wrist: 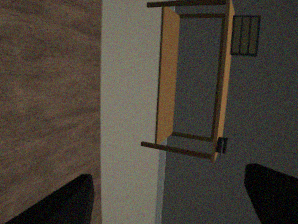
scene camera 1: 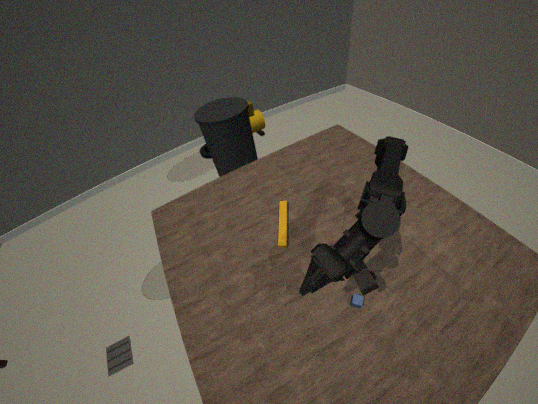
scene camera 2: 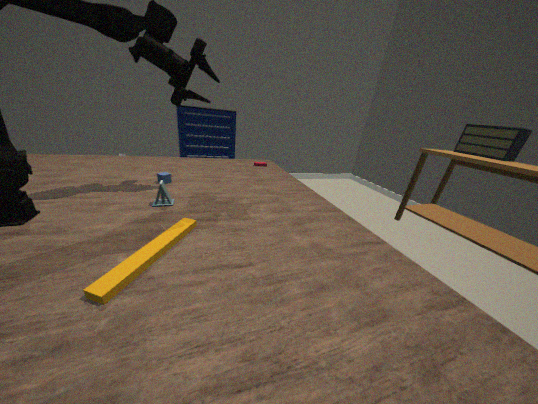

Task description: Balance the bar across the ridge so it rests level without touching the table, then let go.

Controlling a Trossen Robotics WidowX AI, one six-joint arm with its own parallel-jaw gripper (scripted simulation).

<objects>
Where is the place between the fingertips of my gripper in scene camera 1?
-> At 305, 292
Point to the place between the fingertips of my gripper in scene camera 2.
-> At 215, 92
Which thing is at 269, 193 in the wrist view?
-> My gripper.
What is my gripper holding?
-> Nothing.
</objects>
